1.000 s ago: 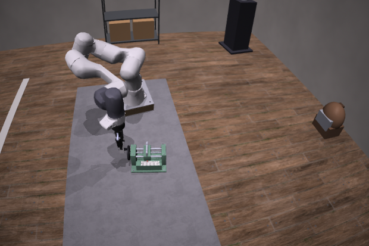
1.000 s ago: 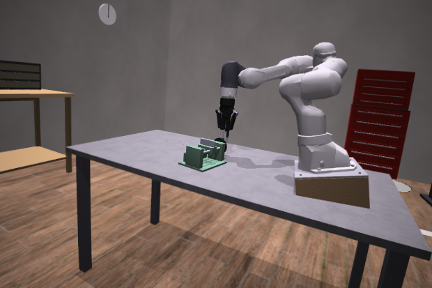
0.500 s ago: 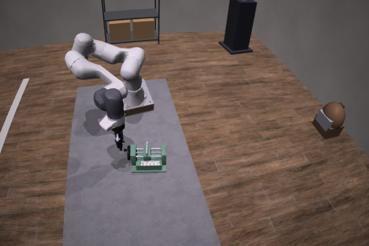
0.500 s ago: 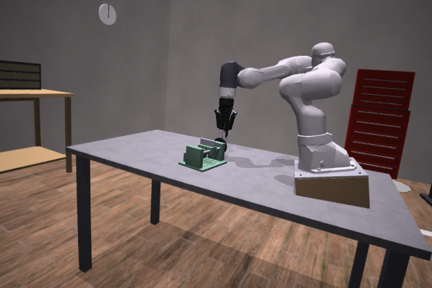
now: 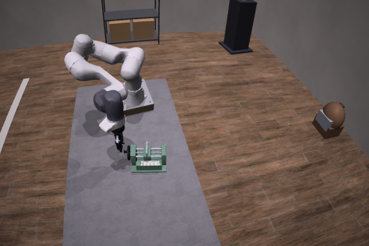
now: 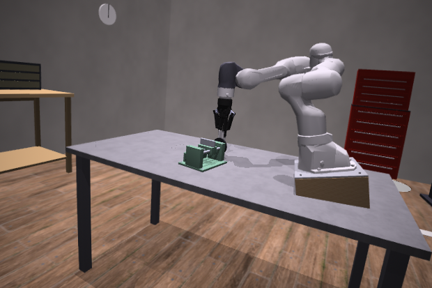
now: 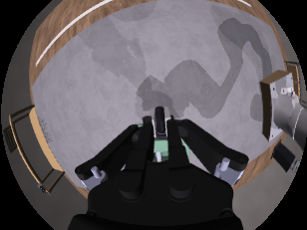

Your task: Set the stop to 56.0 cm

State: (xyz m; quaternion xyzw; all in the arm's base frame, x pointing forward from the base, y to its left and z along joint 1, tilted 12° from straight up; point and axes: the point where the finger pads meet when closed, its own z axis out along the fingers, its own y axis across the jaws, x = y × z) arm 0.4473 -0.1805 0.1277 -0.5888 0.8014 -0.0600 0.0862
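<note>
The stop carriage lies 40 mm ahead of my hand, 140 mm to the left of it and 30 mm below it. From my hand the other things lie so: black handwheel: 20 mm to the left, 20 mm below.
</note>
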